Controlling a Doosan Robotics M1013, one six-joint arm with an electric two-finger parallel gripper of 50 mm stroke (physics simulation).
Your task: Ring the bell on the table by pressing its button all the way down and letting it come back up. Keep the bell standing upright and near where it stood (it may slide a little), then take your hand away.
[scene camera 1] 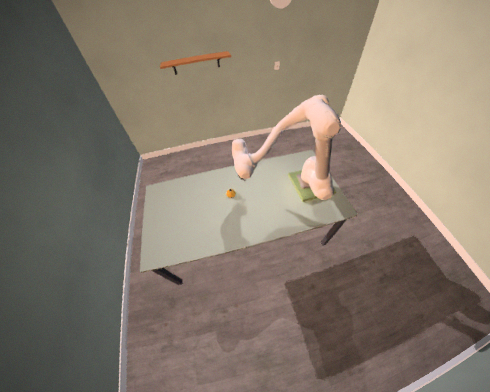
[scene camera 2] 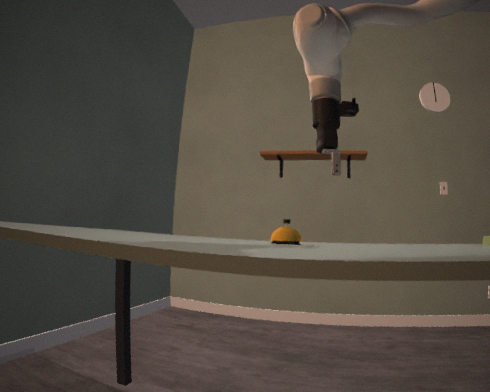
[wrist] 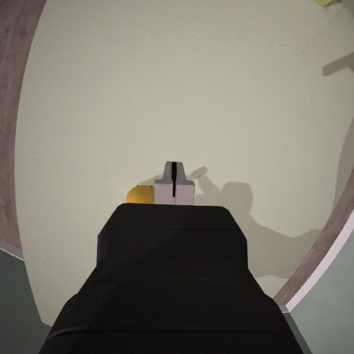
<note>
I see my gripper [scene camera 2: 336, 174].
My gripper shows as well in the wrist view [wrist: 173, 172].
</note>
